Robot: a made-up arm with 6 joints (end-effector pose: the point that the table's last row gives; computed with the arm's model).
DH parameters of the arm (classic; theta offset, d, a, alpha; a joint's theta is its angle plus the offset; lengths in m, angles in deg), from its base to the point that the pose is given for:
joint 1: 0 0.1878 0 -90
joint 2: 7.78 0 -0.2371 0
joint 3: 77.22 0 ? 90
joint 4: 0 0.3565 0 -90
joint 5: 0 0 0.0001 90
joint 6: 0 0.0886 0 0
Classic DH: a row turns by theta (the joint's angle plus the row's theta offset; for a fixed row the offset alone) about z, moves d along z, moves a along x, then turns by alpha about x.
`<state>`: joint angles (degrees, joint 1 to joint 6).
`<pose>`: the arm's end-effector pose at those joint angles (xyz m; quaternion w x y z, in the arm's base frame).
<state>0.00 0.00 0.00 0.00 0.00 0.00</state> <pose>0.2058 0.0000 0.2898 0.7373 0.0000 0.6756 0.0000</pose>
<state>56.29 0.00 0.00 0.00 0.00 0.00</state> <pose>0.1142 0.1712 0.2898 0.6501 -0.3187 0.5957 0.3478</pose>
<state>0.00 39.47 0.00 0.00 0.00 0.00</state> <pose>0.2237 0.0000 0.1357 0.4658 0.0000 0.8849 0.0000</pose>
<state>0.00 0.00 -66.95 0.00 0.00 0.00</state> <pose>-0.1267 0.0000 0.6528 0.9876 0.0000 0.1569 0.0000</pose>
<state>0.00 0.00 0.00 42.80 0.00 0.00</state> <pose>0.2058 0.0001 0.2898 0.6864 0.2465 0.6290 0.2690</pose>
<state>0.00 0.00 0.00 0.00 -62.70 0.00</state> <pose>0.1512 0.0000 0.3641 0.9811 0.0000 0.1934 0.0000</pose>
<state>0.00 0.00 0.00 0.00 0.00 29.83</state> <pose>0.2058 0.0000 0.2898 0.7124 0.1739 0.6528 0.1898</pose>
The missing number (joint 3, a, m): -0.0313
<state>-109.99 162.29 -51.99 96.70 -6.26 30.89</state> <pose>-0.0586 -0.1333 -0.2081 0.1294 -0.8700 0.4699 0.0744</pose>
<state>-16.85 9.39 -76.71 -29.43 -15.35 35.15</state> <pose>-0.1321 0.0520 0.6946 0.9934 -0.0563 0.0493 -0.0867</pose>
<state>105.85 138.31 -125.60 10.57 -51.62 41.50</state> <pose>-0.1565 0.5980 0.3635 0.2342 -0.1324 0.3772 0.8862</pose>
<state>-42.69 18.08 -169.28 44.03 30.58 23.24</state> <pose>-0.4262 0.4359 0.4669 0.9120 -0.3894 -0.0854 0.0962</pose>
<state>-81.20 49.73 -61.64 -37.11 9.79 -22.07</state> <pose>0.0356 -0.2896 0.5353 0.2287 0.1643 0.6281 -0.7254</pose>
